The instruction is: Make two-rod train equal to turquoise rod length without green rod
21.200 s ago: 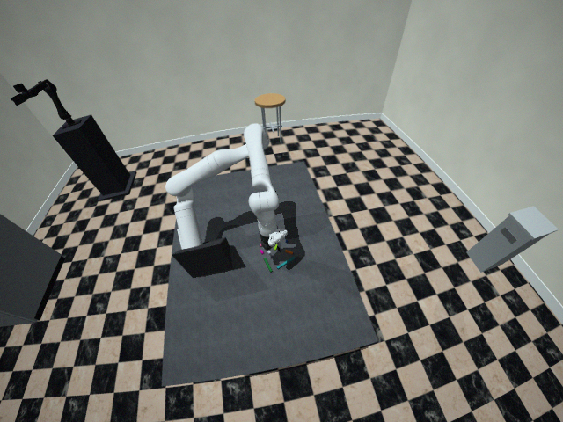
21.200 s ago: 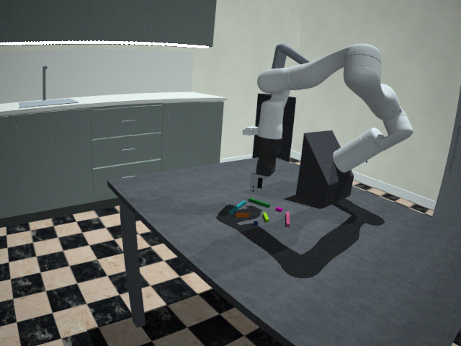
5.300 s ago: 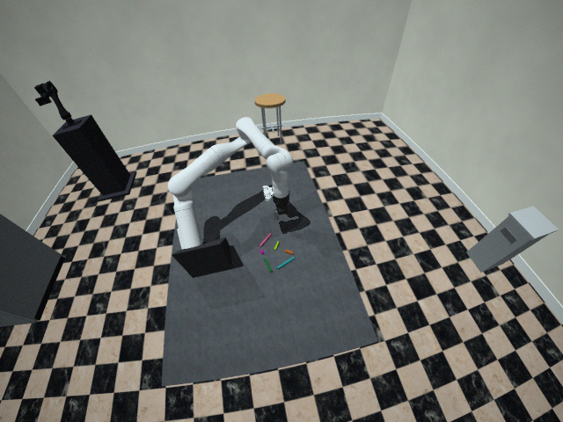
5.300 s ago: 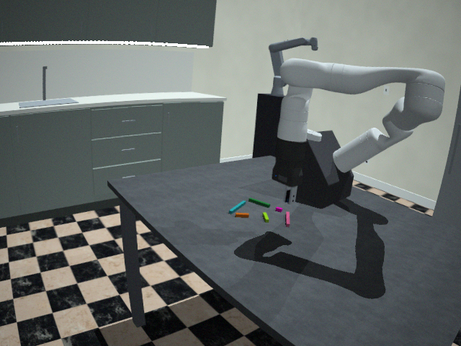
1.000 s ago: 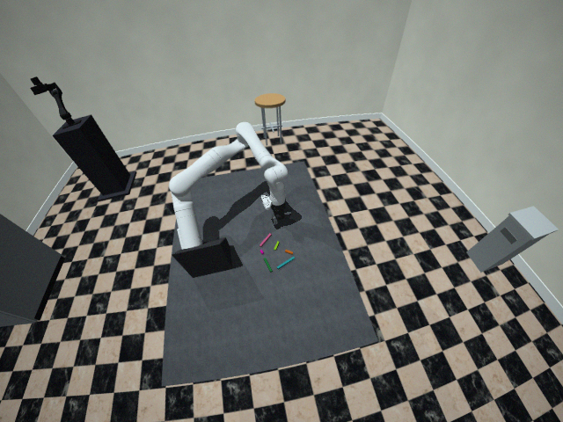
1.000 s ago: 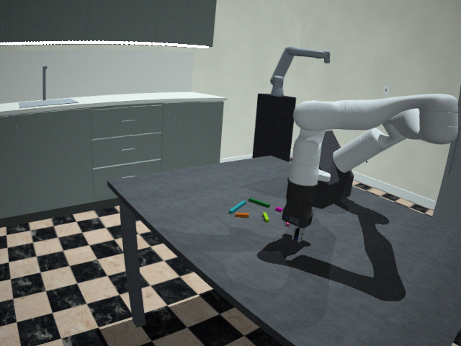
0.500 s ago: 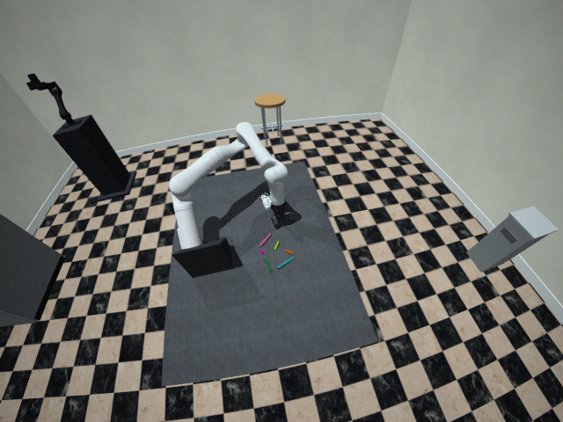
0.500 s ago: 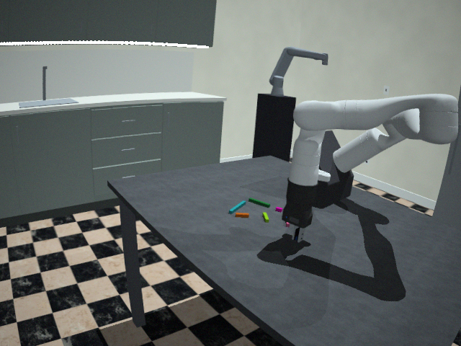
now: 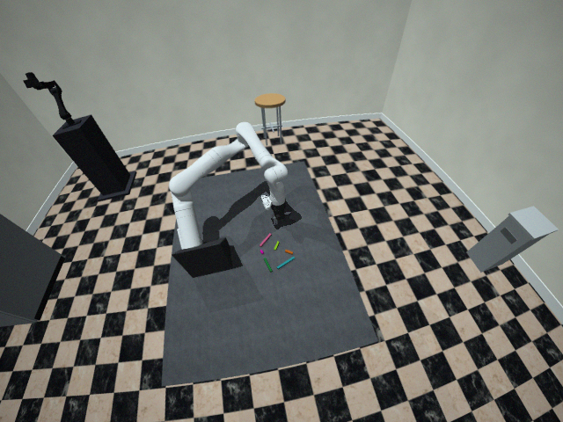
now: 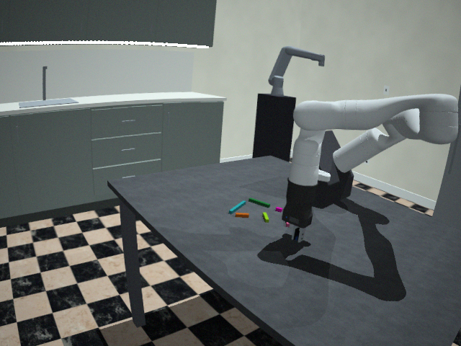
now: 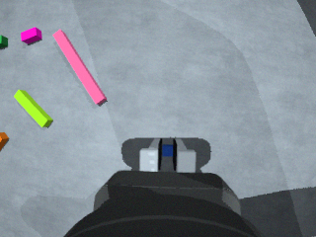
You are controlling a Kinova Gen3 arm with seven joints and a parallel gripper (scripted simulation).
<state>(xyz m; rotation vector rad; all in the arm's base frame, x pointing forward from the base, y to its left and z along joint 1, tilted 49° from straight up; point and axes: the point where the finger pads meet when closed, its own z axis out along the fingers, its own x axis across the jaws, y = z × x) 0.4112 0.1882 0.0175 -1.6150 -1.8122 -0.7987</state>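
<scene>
My hand is 1 cm above the small blue rod. From my hand the other things lie so: lime rod 2 cm behind, 15 cm to the right, 1 cm below; pink rod 7 cm behind, 10 cm to the right, 1 cm below; magenta rod 11 cm behind, 17 cm to the right, 1 cm below.
</scene>
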